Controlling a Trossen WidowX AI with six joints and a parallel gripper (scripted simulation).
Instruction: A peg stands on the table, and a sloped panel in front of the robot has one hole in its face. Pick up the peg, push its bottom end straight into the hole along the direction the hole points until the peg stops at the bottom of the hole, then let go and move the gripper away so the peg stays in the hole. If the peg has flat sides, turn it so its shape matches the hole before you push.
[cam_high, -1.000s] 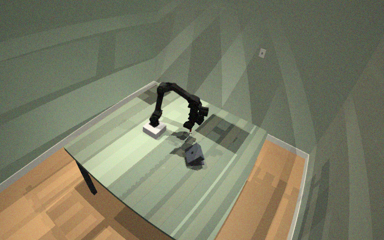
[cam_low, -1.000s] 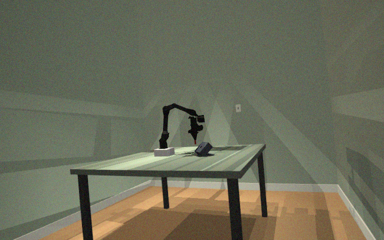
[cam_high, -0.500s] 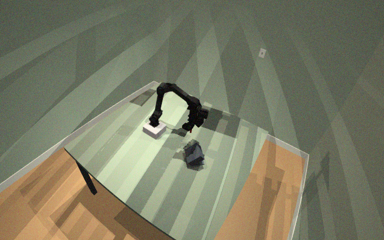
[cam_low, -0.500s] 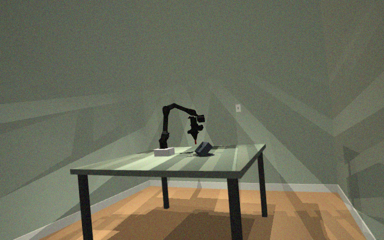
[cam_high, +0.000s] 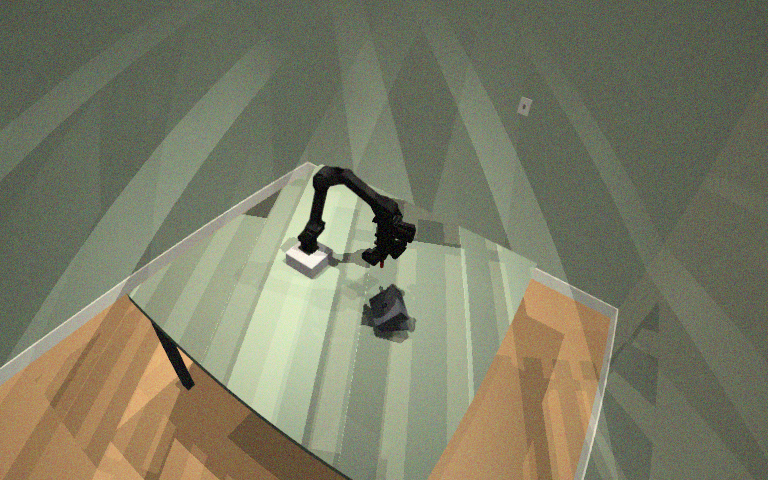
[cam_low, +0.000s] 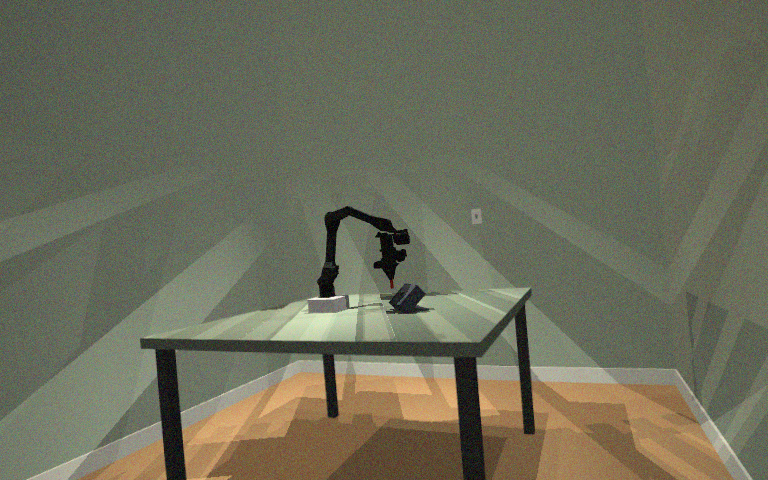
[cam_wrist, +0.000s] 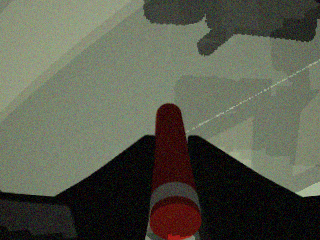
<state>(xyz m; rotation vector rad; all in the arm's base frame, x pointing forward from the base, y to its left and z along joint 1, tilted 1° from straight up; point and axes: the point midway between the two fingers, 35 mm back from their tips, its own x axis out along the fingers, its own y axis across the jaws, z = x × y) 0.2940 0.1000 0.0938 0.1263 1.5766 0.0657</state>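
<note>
My gripper tip is now 13 cm to the left of the grey sloped panel, 13 cm short of it and 7 cm above it. The rest, counted from my gripper tip: red peg 2 cm above.
</note>
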